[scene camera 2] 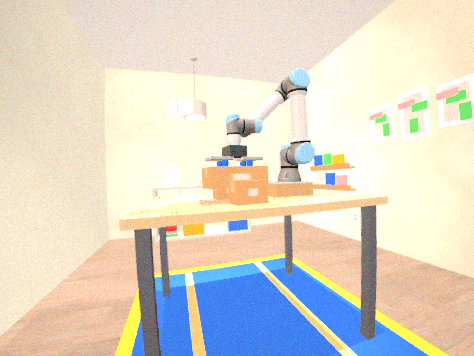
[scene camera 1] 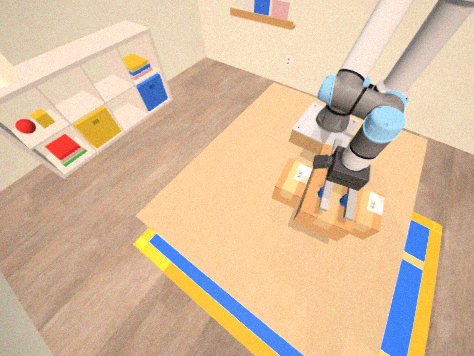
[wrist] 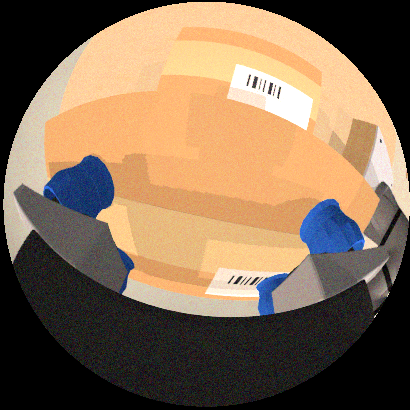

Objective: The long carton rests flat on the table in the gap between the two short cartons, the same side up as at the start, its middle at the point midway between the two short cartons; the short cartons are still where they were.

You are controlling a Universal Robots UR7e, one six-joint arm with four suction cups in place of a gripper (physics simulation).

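Frame: origin at the arm's base, x right, y back, z down, level; metres.
Where they show: hand, tool point: point(scene camera 1: 335, 183) point(wrist: 203, 238); arm's base, link origin: point(scene camera 2: 289, 181) point(scene camera 1: 331, 122).
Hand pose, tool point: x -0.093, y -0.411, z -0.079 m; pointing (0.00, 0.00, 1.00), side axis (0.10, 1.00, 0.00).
Each offset is from my tool point to the top centre of the thing. Level surfaces: height alone.
The long brown carton @(dx +0.003, dy +0.000, dz -0.013 m) point(scene camera 1: 320, 220) point(scene camera 2: 215, 176) point(wrist: 150, 125) is level under my gripper point(scene camera 1: 332, 196) point(scene camera 2: 234, 163) point(wrist: 205, 240), whose blue suction cups are on its top. It hangs a little above the table, over the gap between the short cartons, its shadow showing below its front end. One short carton @(dx +0.136, dy +0.002, dz +0.058 m) point(scene camera 1: 285, 189) point(wrist: 200, 56) stands on its left in scene camera 1, with a narrow strip of table showing between. The other short carton @(dx -0.135, dy +0.008, dz +0.058 m) point(scene camera 1: 369, 221) point(scene camera 2: 242, 194) stands close on its right. The long carton's underside and part of the gap are hidden.
The robot base sits on a block point(scene camera 1: 305, 140) point(scene camera 2: 295, 189) behind the cartons, close to the long carton's rear end. The wooden table @(dz +0.165 m) point(scene camera 1: 225, 200) point(scene camera 2: 175, 216) carries everything. A white shelf unit point(scene camera 1: 125, 29) stands beyond the table on the left.
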